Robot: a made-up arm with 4 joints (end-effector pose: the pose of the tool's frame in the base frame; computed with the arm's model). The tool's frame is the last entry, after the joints.
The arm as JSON. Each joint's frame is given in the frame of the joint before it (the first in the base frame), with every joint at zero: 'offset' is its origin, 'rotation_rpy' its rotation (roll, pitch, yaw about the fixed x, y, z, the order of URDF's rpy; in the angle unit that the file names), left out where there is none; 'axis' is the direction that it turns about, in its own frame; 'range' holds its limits. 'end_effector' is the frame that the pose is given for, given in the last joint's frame.
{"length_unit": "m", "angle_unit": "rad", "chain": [
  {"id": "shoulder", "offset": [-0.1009, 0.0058, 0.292], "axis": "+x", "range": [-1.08, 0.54]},
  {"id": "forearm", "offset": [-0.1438, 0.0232, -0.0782], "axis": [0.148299, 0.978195, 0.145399], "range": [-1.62, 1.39]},
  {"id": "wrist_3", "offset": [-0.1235, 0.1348, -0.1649], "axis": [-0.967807, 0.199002, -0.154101], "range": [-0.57, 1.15]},
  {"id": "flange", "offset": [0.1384, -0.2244, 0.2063], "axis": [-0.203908, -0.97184, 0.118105], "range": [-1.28, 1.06]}
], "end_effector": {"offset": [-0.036, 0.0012, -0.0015], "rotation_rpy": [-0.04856, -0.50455, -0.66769]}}
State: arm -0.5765 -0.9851 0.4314 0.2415
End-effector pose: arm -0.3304 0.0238 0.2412 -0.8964 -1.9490 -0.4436
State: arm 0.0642 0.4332 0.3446 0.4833
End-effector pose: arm -0.2208 0.0004 0.2902 -0.4095 -0.5652 -0.3832
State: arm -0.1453 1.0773 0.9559 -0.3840
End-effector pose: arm -0.1295 0.1713 0.2693 -1.4181 0.6415 0.0705
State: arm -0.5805 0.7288 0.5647 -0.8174
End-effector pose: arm -0.1526 0.0772 0.2793 -1.5742 0.8143 -0.6455
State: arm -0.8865 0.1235 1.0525 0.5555
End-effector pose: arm -0.2143 0.1392 0.1834 -1.9222 -1.0215 0.3613
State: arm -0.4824 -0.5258 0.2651 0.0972
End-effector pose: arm -0.3026 -0.0036 0.2814 -0.8090 -1.2912 -0.5269
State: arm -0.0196 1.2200 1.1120 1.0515
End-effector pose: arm -0.1389 0.1736 0.2542 -0.4586 -0.4326 0.6490
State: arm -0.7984 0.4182 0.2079 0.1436
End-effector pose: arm -0.2304 -0.0214 0.3071 -1.2134 -0.4324 -0.3708
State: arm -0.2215 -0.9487 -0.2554 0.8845
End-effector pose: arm -0.2379 -0.1224 0.2191 0.2330 -2.3298 -0.4211
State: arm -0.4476 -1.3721 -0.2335 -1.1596
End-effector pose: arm -0.3017 -0.1140 0.2702 -0.3169 -0.7909 -0.5727
